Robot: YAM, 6 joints.
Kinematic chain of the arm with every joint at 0, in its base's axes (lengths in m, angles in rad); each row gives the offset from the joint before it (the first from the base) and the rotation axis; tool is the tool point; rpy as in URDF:
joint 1: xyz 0 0 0.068 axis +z
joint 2: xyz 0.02 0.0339 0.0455 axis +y
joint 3: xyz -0.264 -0.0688 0 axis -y
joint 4: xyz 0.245 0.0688 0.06 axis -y
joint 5: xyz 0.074 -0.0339 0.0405 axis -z
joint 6: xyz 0.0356 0 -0.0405 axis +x
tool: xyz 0 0 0 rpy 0 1.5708 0
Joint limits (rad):
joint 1: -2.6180..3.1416
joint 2: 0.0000..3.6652
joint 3: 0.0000..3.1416
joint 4: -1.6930..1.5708
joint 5: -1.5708..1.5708
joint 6: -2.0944..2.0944
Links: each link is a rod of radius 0.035 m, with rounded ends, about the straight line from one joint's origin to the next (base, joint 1, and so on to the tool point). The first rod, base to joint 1, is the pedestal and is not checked.
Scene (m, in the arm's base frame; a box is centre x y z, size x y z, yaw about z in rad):
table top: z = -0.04
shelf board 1: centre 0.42 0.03 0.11 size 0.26 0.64 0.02 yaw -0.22
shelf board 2: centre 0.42 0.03 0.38 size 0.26 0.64 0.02 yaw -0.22
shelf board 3: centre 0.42 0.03 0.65 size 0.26 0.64 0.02 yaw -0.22
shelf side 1: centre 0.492 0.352 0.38 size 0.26 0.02 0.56 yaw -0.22
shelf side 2: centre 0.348 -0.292 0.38 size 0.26 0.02 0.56 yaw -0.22
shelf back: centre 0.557 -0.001 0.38 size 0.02 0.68 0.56 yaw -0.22
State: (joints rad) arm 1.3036 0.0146 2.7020 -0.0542 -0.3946 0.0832
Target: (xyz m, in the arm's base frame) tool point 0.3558 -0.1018 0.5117
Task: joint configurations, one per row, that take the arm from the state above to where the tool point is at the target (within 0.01 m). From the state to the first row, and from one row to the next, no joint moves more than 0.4 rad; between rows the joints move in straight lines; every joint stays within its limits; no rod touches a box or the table.
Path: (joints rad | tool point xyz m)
1: 1.6648 0.2244 2.3546 0.1327 -0.5435 0.0063 | 0.0272 -0.4845 0.4285
2: 2.0259 0.4342 2.0073 0.3197 -0.6924 -0.0706 | 0.1168 -0.2904 0.5656
3: 2.3871 0.6440 1.6599 0.5066 -0.8413 -0.1475 | 0.0607 -0.0935 0.6095
4: 2.5605 0.5690 1.5182 0.8613 -0.7512 -0.0706 | 0.0972 -0.0929 0.5870
5: 2.7339 0.4940 1.3765 1.2161 -0.6610 0.0063 | 0.1332 -0.0813 0.5542
6: 2.9073 0.4190 1.2348 1.5708 -0.5709 0.0832 | 0.1635 -0.0588 0.5117
7: 2.9052 0.5545 1.6162 1.5269 -0.5283 0.0832 | 0.2161 -0.0705 0.5507
8: 2.9030 0.6899 1.9975 1.4830 -0.4857 0.0832 | 0.2651 -0.0816 0.5700
9: 2.9009 0.8253 2.3789 1.4392 -0.4432 0.0832 | 0.3070 -0.0911 0.5692
10: 2.8988 0.9607 2.7602 1.3953 -0.4006 0.0832 | 0.3382 -0.0981 0.5492
11: 2.8966 1.0961 3.1416 1.3514 -0.3580 0.0832 | 0.3558 -0.1018 0.5117

